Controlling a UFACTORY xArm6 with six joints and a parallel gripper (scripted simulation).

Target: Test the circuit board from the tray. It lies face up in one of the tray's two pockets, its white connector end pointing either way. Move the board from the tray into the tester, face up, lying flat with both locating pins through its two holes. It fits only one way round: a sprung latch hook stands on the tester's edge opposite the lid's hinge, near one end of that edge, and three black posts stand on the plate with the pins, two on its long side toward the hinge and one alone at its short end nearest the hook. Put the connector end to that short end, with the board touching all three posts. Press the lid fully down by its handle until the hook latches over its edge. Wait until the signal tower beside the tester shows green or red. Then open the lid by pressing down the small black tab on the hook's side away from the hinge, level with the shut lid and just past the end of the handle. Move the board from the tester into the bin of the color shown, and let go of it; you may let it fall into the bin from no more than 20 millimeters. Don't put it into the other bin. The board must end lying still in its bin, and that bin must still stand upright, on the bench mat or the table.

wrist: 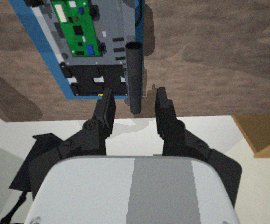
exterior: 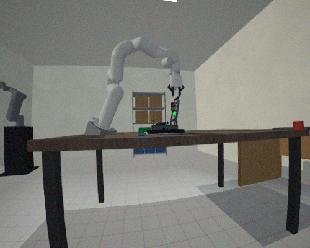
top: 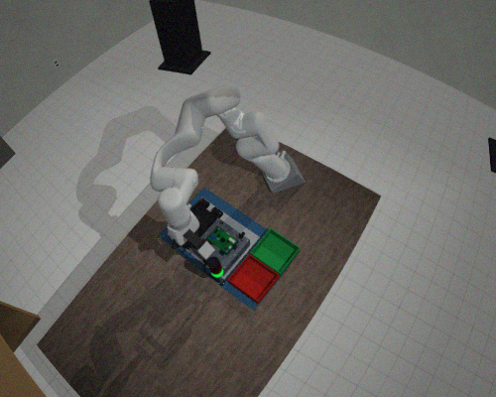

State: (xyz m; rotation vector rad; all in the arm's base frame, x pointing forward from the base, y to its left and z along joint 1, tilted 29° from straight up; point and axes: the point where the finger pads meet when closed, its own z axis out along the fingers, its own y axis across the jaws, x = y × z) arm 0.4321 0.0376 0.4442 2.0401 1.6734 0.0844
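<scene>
The green circuit board is 240 mm below my hand, 130 mm behind it and 40 mm to the left of it. The rest, counted from my hand: tester lid: 130 mm below, 20 mm behind; then tester plate: 240 mm below, 120 mm behind, 40 mm to the left; then black latch block: 220 mm below, 170 mm behind, 110 mm to the left.
</scene>
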